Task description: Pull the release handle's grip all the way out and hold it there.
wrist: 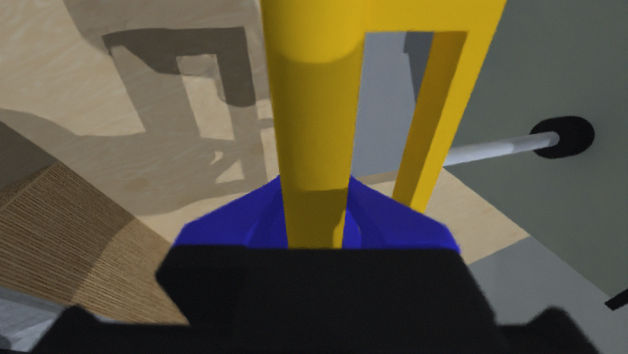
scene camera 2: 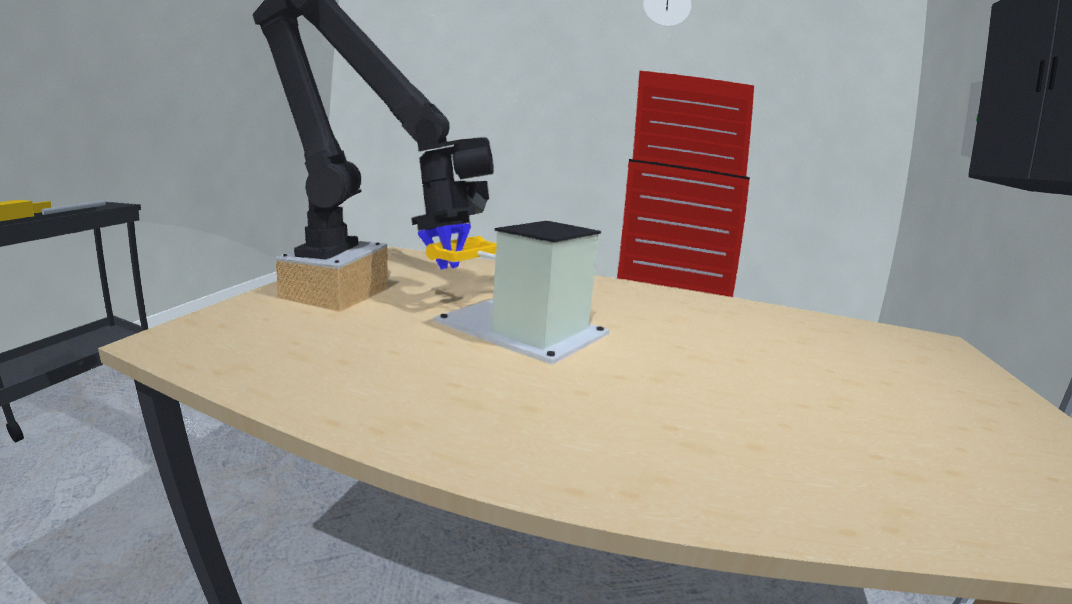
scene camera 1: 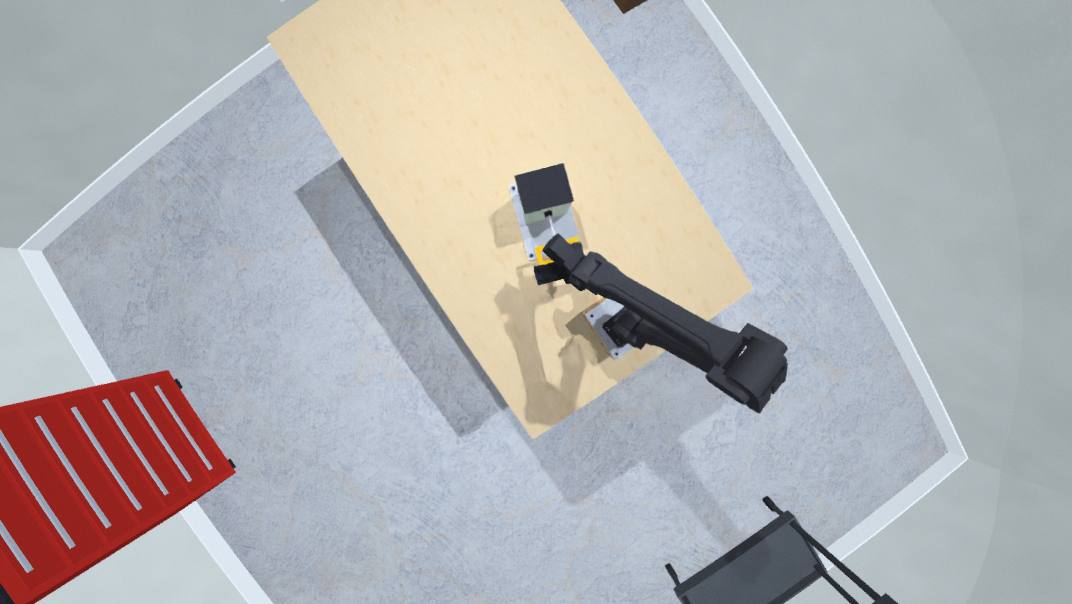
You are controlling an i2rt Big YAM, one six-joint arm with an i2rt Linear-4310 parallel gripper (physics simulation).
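Observation:
The release handle's yellow grip (scene camera 1: 540, 255) (scene camera 2: 466, 249) (wrist: 317, 110) is a flat frame held level above the table. A pale rod (scene camera 1: 553, 225) (scene camera 2: 486, 255) (wrist: 492, 151) joins it to a dark hole in the front of a pale green box (scene camera 2: 522, 288) (wrist: 575, 215) with a black top (scene camera 1: 543, 187) (scene camera 2: 547, 230). A stretch of rod shows between grip and box. My gripper (scene camera 2: 447, 258) (wrist: 314, 177) points down, and its blue fingers are shut on the grip's outer bar, one on each side. In the top view the arm covers part of the grip.
The box stands on a grey base plate (scene camera 1: 529, 238) (scene camera 2: 465, 318) bolted to the wooden table (scene camera 1: 465, 97) (scene camera 2: 675, 420). The arm's base sits on a wooden block (scene camera 2: 330, 286) (wrist: 65, 235) close to the grip. A red tool cabinet (scene camera 1: 112, 457) (scene camera 2: 686, 187) and a dark cart (scene camera 1: 753, 562) (scene camera 2: 67, 217) stand off the table.

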